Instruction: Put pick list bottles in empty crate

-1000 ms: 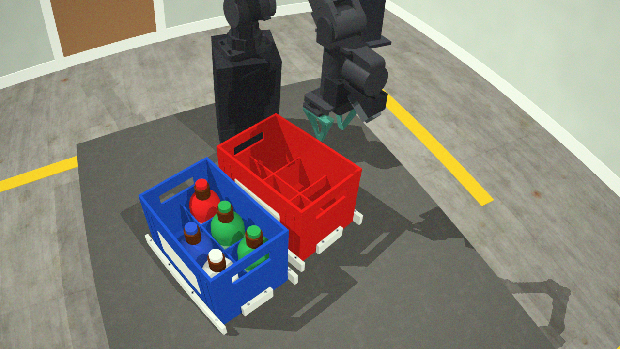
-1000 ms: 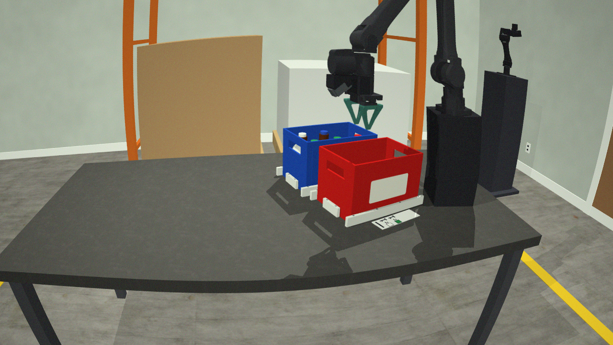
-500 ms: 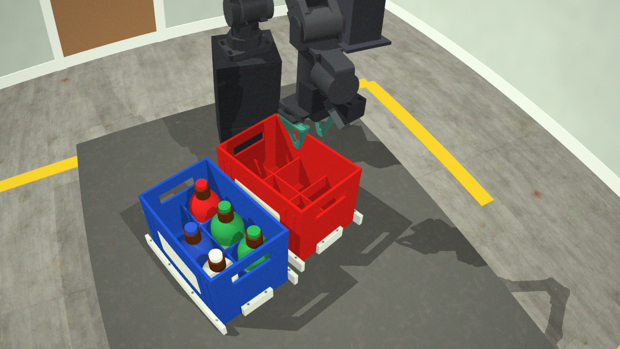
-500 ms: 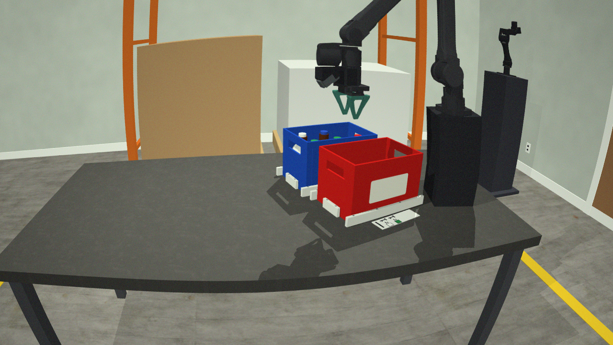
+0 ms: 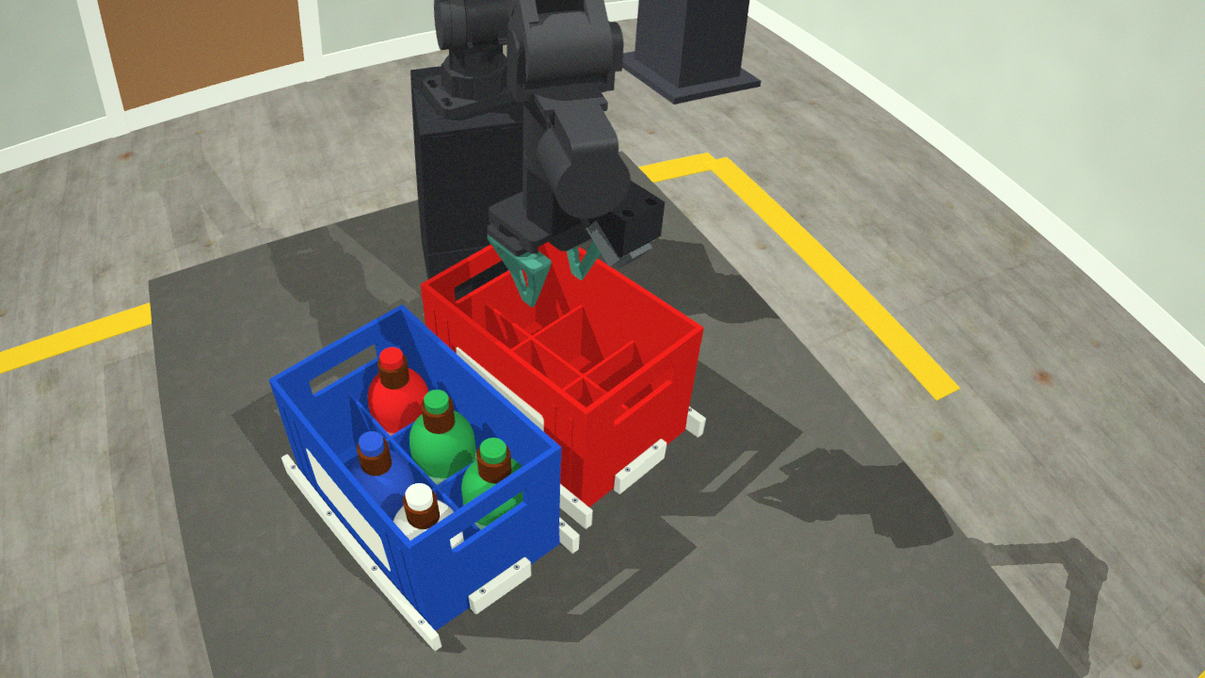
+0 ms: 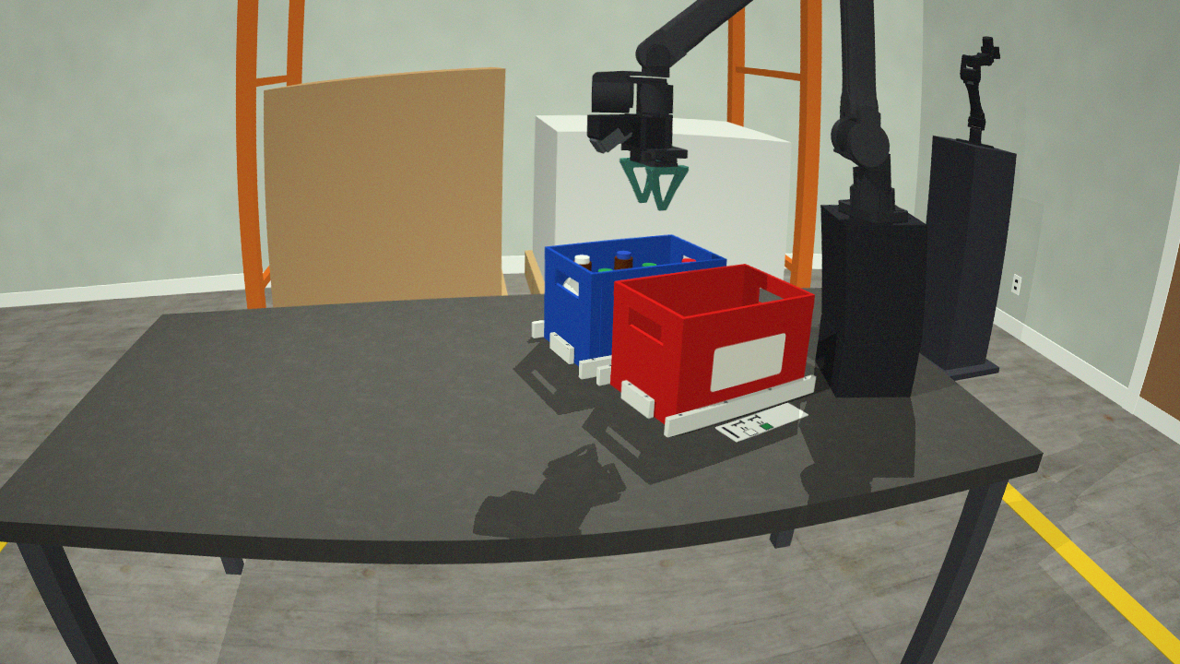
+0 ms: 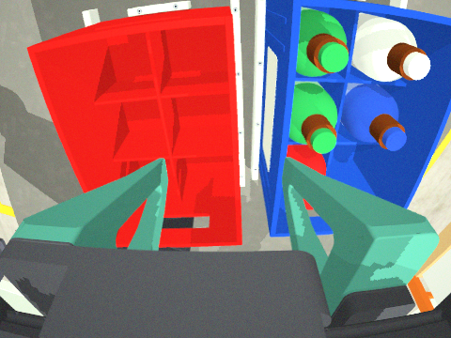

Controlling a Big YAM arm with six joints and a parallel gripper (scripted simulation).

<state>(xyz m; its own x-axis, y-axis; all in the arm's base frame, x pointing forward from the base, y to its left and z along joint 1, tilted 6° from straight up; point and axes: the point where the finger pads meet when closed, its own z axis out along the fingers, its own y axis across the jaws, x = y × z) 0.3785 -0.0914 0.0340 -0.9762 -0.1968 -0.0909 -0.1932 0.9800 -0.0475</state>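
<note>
Now: hand 21 cm above the white-label bottle, 18 cm to the left of it and 6 cm short of it. From my hand the other things lie so: blue crate (22 cm below, 16 cm to the right, 3 cm behind); green bottle (21 cm below, 11 cm to the right, 4 cm behind); red crate (22 cm below, 10 cm behind, 6 cm to the left).
</note>
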